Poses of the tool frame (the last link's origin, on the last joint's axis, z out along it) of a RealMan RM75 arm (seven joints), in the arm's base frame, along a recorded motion.
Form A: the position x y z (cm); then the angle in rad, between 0 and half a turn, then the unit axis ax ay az.
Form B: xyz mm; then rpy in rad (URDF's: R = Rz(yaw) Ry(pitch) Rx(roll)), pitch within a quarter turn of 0, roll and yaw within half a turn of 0. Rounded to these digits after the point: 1 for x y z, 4 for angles.
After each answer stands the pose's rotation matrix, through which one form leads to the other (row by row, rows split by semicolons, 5 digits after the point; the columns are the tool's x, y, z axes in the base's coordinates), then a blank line. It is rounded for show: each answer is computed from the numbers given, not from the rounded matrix.
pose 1, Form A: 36.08, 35.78, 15.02, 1.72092, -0.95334, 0.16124, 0.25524
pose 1, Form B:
360.8, 357.8, 150.2, -1.6540, 0.4547, 0.0843
0.89522 -0.42907 -0.12030; 0.07566 -0.11967 0.98993; -0.43915 -0.89531 -0.07467

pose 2, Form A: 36.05, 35.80, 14.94, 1.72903, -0.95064, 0.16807, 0.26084
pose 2, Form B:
360.5, 358.0, 149.4, -1.6593, 0.4701, 0.0816
0.88854 -0.44253 -0.12107; 0.07263 -0.12488 0.98951; -0.45301 -0.88802 -0.07882

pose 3, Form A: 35.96, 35.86, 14.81, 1.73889, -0.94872, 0.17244, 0.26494
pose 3, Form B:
359.6, 358.6, 148.1, -1.6673, 0.4818, 0.0793
0.88335 -0.45217 -0.12340; 0.07024 -0.13259 0.98868; -0.46342 -0.88202 -0.08537

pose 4, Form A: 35.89, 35.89, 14.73, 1.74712, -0.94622, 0.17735, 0.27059
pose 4, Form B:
358.9, 358.9, 147.3, -1.6725, 0.4956, 0.0787
0.87697 -0.46364 -0.12635; 0.06915 -0.13844 0.98795; -0.47555 -0.87514 -0.08935

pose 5, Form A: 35.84, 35.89, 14.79, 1.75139, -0.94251, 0.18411, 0.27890
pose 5, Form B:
358.4, 358.9, 147.9, -1.6718, 0.5135, 0.0801
0.86826 -0.47906 -0.12896; 0.06967 -0.13963 0.98775; -0.49119 -0.86661 -0.08786

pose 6, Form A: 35.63, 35.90, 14.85, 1.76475, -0.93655, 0.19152, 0.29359
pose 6, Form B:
356.3, 359.0, 148.5, -1.6760, 0.5420, 0.0867
0.85344 -0.50202 -0.14003; 0.07415 -0.14899 0.98605; -0.51589 -0.85192 -0.08993

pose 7, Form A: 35.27, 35.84, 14.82, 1.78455, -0.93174, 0.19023, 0.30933
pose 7, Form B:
352.7, 358.4, 148.2, -1.6849, 0.5648, 0.1037
0.84016 -0.51713 -0.16345; 0.08745 -0.16827 0.98186; -0.53525 -0.83920 -0.09615

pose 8, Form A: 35.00, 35.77, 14.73, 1.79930, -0.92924, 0.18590, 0.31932
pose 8, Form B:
350.0, 357.7, 147.3, -1.6921, 0.5764, 0.1185
0.83255 -0.52289 -0.18287; 0.09914 -0.18413 0.97789; -0.54500 -0.83227 -0.10146

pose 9, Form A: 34.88, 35.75, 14.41, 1.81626, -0.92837, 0.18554, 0.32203
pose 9, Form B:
348.8, 357.5, 144.1, -1.7080, 0.5843, 0.1181
0.82831 -0.52648 -0.19163; 0.09827 -0.20022 0.97481; -0.55159 -0.82627 -0.11410

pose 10, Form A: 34.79, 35.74, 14.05, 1.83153, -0.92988, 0.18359, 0.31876
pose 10, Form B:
347.9, 357.4, 140.5, -1.7271, 0.5826, 0.1119
0.82980 -0.52272 -0.19544; 0.09326 -0.21539 0.97206; -0.55021 -0.82485 -0.12999

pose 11, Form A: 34.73, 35.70, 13.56, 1.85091, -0.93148, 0.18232, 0.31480
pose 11, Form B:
347.3, 357.0, 135.6, -1.7513, 0.5818, 0.1028
0.83107 -0.51931 -0.19909; 0.08575 -0.23403 0.96844; -0.54951 -0.82191 -0.14997

